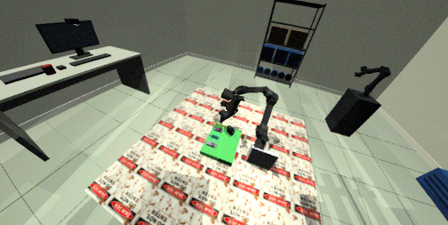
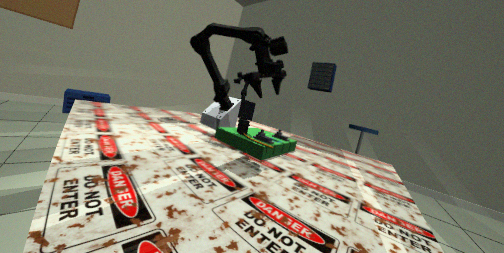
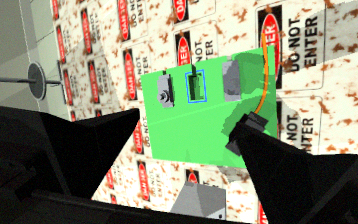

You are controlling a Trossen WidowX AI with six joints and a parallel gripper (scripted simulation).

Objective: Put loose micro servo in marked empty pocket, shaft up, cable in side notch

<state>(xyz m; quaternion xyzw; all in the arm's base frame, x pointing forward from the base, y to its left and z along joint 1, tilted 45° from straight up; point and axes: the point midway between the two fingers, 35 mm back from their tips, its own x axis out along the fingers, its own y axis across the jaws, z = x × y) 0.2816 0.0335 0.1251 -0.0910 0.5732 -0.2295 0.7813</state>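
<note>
My gripper tip is now 70 mm past the green deck, 30 mm to the right of it and 200 mm above it.
</note>
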